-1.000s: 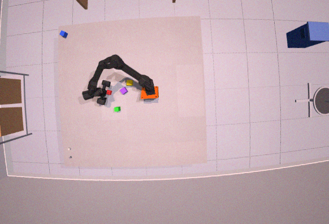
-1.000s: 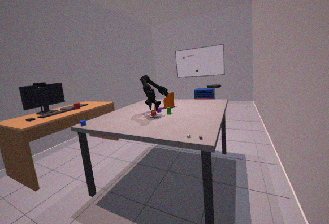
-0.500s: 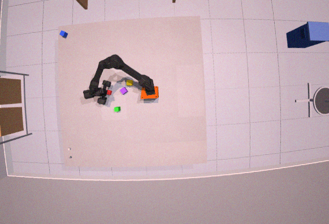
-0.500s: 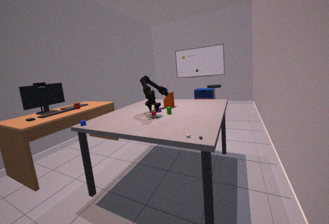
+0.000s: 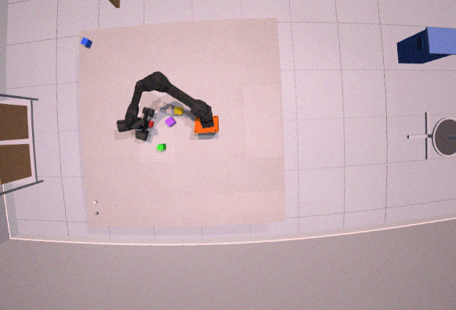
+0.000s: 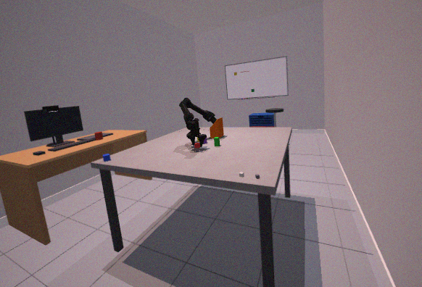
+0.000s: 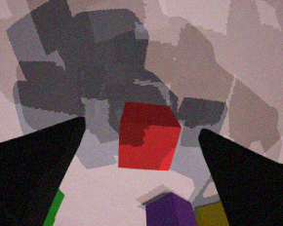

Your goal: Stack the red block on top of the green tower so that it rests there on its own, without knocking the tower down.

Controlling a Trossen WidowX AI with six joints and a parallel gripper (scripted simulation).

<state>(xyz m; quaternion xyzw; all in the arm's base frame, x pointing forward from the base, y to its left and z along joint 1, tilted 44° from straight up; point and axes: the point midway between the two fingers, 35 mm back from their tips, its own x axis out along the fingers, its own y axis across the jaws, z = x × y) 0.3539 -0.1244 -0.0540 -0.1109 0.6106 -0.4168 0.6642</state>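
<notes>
The red block lies 1 cm above my gripper tip. Also, from my gripper tip: blue block (59 cm to the right, 35 cm ahead, 1 cm above); then purple block (13 cm behind, 1 cm to the left, 1 cm above); then yellow block (19 cm behind, 5 cm to the right, 1 cm above).
</notes>
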